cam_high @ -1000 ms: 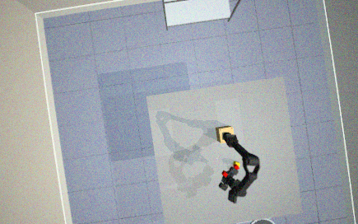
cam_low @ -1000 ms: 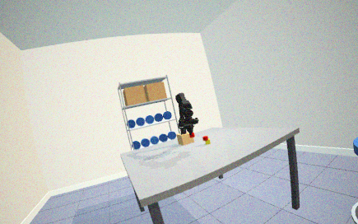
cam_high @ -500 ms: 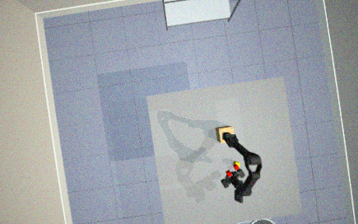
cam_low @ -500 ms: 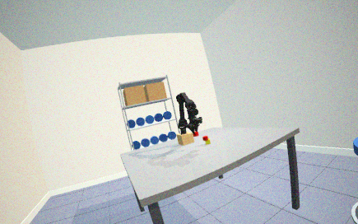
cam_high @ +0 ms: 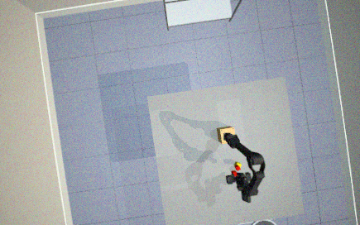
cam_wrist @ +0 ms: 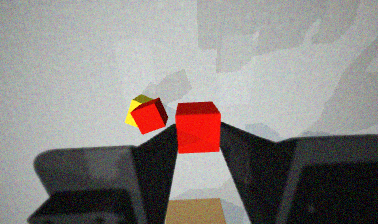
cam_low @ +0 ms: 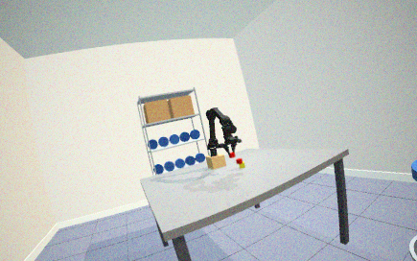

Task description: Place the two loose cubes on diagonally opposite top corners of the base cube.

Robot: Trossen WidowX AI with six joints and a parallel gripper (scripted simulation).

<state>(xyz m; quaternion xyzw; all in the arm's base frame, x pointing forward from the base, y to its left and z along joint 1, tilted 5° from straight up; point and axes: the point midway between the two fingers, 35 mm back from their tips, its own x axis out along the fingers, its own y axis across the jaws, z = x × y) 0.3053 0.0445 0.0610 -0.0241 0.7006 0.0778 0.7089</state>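
My gripper tip is now 20 mm past the red cube, 60 mm to the right of it and 70 mm above it. From my gripper tip the other things lie so: yellow cube (30 mm behind, 80 mm to the left, 100 mm below).
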